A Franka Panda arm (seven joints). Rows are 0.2 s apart.
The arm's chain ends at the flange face. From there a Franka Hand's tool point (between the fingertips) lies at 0.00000 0.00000 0.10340 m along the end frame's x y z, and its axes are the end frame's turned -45 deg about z.
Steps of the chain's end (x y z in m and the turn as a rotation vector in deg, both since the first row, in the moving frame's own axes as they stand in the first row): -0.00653 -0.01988 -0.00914 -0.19 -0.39 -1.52; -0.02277 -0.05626 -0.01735 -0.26 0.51 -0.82; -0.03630 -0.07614 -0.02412 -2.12 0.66 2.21
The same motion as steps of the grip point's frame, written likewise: 0.00870 -0.01892 -0.00914 0.14 -0.41 -1.52; 0.02401 -0.05490 -0.01736 -0.54 0.18 -0.82; 0.02624 -0.07600 -0.02420 -1.97 -1.03 2.21
